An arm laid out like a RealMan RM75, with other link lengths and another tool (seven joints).
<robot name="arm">
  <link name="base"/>
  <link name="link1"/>
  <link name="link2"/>
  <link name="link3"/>
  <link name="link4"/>
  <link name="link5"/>
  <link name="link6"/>
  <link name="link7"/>
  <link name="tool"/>
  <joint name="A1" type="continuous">
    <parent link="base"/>
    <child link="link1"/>
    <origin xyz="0 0 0.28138"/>
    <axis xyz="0 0 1"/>
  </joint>
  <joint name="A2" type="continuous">
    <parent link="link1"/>
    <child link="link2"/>
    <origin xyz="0 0 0"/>
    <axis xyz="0 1 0"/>
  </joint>
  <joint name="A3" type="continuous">
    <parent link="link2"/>
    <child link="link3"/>
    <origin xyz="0 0 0.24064"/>
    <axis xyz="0 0 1"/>
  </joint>
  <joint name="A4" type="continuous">
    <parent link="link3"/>
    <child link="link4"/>
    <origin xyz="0 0 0"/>
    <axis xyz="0 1 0"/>
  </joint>
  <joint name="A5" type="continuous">
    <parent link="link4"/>
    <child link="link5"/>
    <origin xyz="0 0 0.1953"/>
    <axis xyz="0 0 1"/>
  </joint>
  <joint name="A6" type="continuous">
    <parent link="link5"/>
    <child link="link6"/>
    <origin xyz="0 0 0"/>
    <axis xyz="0 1 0"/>
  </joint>
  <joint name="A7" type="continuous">
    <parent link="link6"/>
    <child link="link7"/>
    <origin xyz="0 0 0.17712"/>
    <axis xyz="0 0 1"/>
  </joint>
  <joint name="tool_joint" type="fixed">
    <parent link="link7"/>
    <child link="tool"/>
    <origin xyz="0.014 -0.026 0.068" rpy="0.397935 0 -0.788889"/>
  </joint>
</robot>
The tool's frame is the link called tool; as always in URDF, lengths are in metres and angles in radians. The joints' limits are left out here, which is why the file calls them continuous.
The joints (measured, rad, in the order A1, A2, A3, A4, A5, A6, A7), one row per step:
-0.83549 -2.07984 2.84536 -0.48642 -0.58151 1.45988 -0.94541
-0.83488 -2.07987 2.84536 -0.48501 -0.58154 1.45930 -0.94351
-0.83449 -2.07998 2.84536 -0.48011 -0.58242 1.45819 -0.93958
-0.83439 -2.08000 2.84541 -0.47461 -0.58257 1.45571 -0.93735
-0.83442 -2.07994 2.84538 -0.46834 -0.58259 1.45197 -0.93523
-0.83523 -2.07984 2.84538 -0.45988 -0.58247 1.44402 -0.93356
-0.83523 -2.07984 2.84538 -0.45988 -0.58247 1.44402 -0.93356
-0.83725 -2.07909 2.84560 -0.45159 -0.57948 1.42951 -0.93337
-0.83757 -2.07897 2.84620 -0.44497 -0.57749 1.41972 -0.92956
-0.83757 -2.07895 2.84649 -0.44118 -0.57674 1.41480 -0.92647
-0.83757 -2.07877 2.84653 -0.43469 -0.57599 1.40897 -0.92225
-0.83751 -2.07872 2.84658 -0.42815 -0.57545 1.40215 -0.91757
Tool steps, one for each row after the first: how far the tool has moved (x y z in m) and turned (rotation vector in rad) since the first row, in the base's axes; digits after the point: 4 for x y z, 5 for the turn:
-0.0001 -0.0002 -0.0003 0.00015 0.00039 -0.00059
0.0007 -0.0004 -0.0012 -0.00019 -0.00088 -0.00320
0.0012 -0.0006 -0.0023 -0.00157 -0.00237 -0.00417
0.0017 -0.0006 -0.0036 -0.00296 -0.00374 -0.00441
0.0021 -0.0001 -0.0053 -0.00431 -0.00462 -0.00259
0.0021 -0.0001 -0.0053 -0.00431 -0.00462 -0.00259
0.0013 0.0013 -0.0072 -0.00543 -0.00027 0.00362
0.0006 0.0018 -0.0089 -0.00586 0.00425 0.00587
0.0004 0.0019 -0.0098 -0.00573 0.00672 0.00627
0.0005 0.0020 -0.0112 -0.00619 0.00833 0.00600
0.0004 0.0022 -0.0126 -0.00608 0.01054 0.00619

